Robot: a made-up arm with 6 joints. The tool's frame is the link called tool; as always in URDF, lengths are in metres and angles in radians.
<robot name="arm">
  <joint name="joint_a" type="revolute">
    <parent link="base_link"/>
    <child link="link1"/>
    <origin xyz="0.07 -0.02 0.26" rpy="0 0 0"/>
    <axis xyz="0 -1 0"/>
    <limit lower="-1.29" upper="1.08" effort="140" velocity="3"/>
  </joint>
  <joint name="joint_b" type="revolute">
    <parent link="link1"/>
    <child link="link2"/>
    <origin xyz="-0.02 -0.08 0.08" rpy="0 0 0"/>
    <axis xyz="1 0 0"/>
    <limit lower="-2.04" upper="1.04" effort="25" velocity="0.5"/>
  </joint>
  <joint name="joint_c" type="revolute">
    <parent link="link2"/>
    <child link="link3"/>
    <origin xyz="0.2 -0.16 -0.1" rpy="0 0 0"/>
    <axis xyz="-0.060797 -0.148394 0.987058"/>
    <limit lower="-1.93" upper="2.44" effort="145" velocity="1.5"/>
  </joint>
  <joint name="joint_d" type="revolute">
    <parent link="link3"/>
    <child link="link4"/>
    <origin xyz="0.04 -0.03 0" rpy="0 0 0"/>
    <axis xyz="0 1 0"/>
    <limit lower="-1.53" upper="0.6" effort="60" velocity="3"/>
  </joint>
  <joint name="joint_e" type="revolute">
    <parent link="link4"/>
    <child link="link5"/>
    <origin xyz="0.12 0.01 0.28" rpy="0 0 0"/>
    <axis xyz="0 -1 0"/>
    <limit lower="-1.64" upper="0.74" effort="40" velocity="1.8"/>
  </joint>
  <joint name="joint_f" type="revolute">
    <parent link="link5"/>
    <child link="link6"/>
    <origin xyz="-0.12 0.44 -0.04" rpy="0 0 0"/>
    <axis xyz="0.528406 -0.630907 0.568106"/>
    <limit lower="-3.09" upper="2.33" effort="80" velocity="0.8"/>
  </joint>
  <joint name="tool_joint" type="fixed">
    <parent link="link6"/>
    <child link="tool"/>
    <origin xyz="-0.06 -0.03 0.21" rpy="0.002 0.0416 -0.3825"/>
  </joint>
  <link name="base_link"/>
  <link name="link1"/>
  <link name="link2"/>
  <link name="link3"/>
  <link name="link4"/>
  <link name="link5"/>
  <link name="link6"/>
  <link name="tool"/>
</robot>
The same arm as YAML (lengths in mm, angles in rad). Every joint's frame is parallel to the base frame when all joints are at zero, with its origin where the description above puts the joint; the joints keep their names.
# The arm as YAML. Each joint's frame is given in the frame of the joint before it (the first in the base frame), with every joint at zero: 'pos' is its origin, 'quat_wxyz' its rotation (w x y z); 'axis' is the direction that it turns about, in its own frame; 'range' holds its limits. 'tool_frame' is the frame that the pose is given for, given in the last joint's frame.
length_unit: mm
angle_unit: rad
joints:
  - joint: joint_a
    pos: [70.0, -20.0, 260.0]
    quat_wxyz: [1.0, 0.0, 0.0, 0.0]
    axis: "-y"
    range: [-1.29, 1.08]
  - joint: joint_b
    pos: [-20.0, -80.0, 80.0]
    quat_wxyz: [1.0, 0.0, 0.0, 0.0]
    axis: "+x"
    range: [-2.04, 1.04]
  - joint: joint_c
    pos: [200.0, -160.0, -100.0]
    quat_wxyz: [1.0, 0.0, 0.0, 0.0]
    axis: [-0.060797, -0.148394, 0.987058]
    range: [-1.93, 2.44]
  - joint: joint_d
    pos: [40.0, -30.0, 0.0]
    quat_wxyz: [1.0, 0.0, 0.0, 0.0]
    axis: "+y"
    range: [-1.53, 0.6]
  - joint: joint_e
    pos: [120.0, 10.0, 280.0]
    quat_wxyz: [1.0, 0.0, 0.0, 0.0]
    axis: "-y"
    range: [-1.64, 0.74]
  - joint: joint_f
    pos: [-120.0, 440.0, -40.0]
    quat_wxyz: [1.0, 0.0, 0.0, 0.0]
    axis: [0.528406, -0.630907, 0.568106]
    range: [-3.09, 2.33]
tool_frame:
  pos: [-60.0, -30.0, 210.0]
  quat_wxyz: [0.981551, 0.004935, 0.020229, -0.190065]

